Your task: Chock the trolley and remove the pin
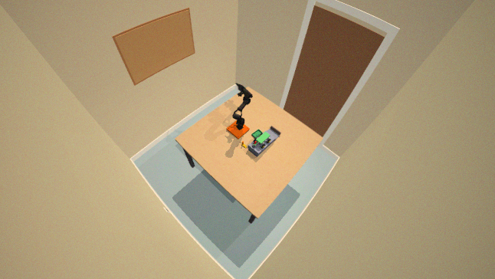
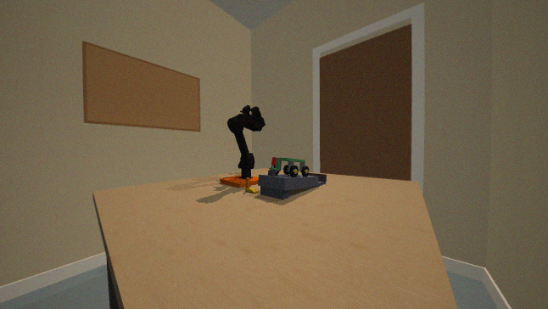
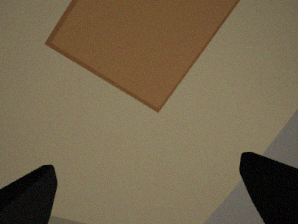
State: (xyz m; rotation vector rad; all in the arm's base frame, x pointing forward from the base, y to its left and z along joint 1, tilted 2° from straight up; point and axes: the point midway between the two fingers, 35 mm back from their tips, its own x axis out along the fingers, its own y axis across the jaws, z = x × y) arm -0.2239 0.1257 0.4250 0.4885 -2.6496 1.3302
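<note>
Right now the red-headed stop pin is 570 mm ahead of my gripper tip, 340 mm below it and 180 mm to the right of it. Round my gripper tip: yellow chock (460 mm ahead, 450 mm below, 230 mm to the right); trolley (570 mm ahead, 360 mm below, 60 mm to the right); grey ramp (570 mm ahead, 420 mm below, 60 mm to the right).
</note>
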